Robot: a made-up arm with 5 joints.
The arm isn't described. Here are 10 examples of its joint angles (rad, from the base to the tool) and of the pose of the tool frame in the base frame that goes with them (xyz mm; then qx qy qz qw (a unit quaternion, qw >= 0)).
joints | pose
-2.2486 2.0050 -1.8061 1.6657 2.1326 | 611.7 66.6 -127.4 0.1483 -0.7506 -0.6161 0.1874
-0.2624 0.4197 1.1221 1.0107 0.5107 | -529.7 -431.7 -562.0 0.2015 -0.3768 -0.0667 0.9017
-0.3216 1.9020 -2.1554 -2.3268 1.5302 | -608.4 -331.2 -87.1 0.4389 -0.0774 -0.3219 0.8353
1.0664 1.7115 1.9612 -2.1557 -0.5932 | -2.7 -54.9 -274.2 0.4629 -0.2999 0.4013 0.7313
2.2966 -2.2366 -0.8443 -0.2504 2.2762 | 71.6 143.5 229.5 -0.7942 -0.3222 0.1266 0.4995
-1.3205 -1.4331 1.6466 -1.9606 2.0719 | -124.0 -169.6 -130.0 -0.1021 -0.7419 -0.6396 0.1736
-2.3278 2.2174 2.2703 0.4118 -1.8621 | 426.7 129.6 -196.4 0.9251 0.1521 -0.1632 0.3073
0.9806 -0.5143 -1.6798 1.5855 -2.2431 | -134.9 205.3 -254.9 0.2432 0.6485 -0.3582 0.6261
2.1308 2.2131 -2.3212 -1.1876 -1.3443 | 97.3 78.9 137.1 -0.1929 0.5671 -0.0818 0.7966
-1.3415 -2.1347 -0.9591 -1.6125 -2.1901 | -321.0 -485.6 106.8 0.3877 0.3100 -0.4782 0.7245
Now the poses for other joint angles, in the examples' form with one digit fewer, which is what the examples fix.
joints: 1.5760 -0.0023 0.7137 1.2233 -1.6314
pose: 226 642 -326 -0.544 0.185 0.757 0.311
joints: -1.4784 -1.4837 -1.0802 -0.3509 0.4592
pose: 38 11 -124 0.601 -0.132 0.774 0.152
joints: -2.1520 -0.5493 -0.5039 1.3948 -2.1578
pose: 245 -449 -232 -0.526 0.611 0.226 0.546
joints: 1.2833 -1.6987 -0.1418 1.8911 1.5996
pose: 437 283 226 -0.132 0.964 -0.035 0.230
